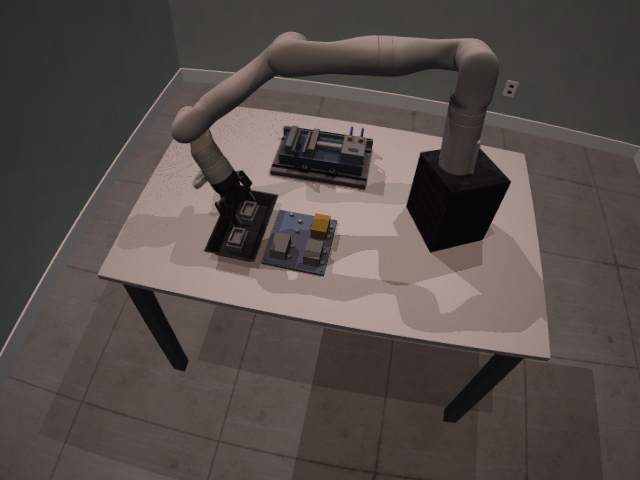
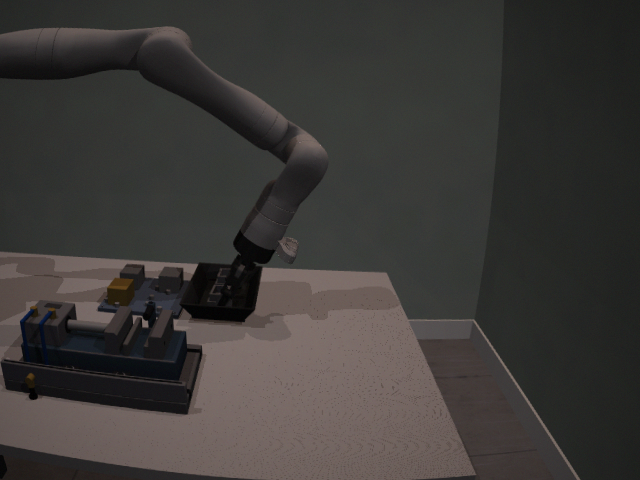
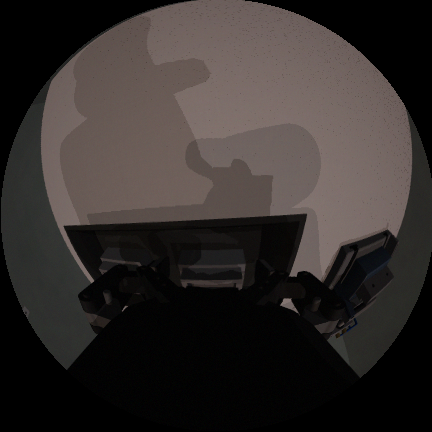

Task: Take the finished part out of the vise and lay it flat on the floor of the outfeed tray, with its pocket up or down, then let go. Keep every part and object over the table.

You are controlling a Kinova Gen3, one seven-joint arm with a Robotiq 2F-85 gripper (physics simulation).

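Places are measured from the arm's base along level axes (x ahead, y left, z up), in metres.
Pixels of known places: gripper, fingertip midpoint: (image 1: 246,213) (image 2: 223,301) (image 3: 211,267); arm's base, origin of the base link: (image 1: 455,164).
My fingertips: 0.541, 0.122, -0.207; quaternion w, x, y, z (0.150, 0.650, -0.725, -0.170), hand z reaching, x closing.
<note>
Ahead of a thing's pixels: the offset from my fingertips to its top centre, as dx, dy, dz.
The vise @[-0.164, -0.285, +0.076] (image 1: 323,164) (image 2: 103,359) (image 3: 367,267) stands with its jaws apart; a low strip shows between them, and no pocketed part shows there. Two grey parts lie flat, pocket up, in the black outfeed tray (image 1: 266,227) (image 2: 217,313) (image 3: 281,245). One part @[-0.007, +0.000, +0.024] (image 1: 249,210) (image 2: 215,293) (image 3: 212,257) is at the tray's vise-side end, the other @[-0.005, +0.099, +0.024] (image 1: 237,238) (image 3: 117,256) at the far end. My gripper (image 1: 244,211) (image 2: 231,291) (image 3: 211,267) is open, tilted, low in the tray, with its fingers on either side of the vise-side part. Finger contact is hidden.
A blue board (image 1: 302,264) (image 2: 143,306) stands beside the tray, carrying an orange block @[-0.215, +0.002, +0.021] (image 1: 320,226) (image 2: 120,291) and two grey blocks @[-0.125, +0.092, +0.021] (image 1: 280,245) @[-0.215, +0.093, +0.021] (image 1: 312,252). The black robot base (image 1: 457,211) stands farther along the table. Tray walls surround the fingers.
</note>
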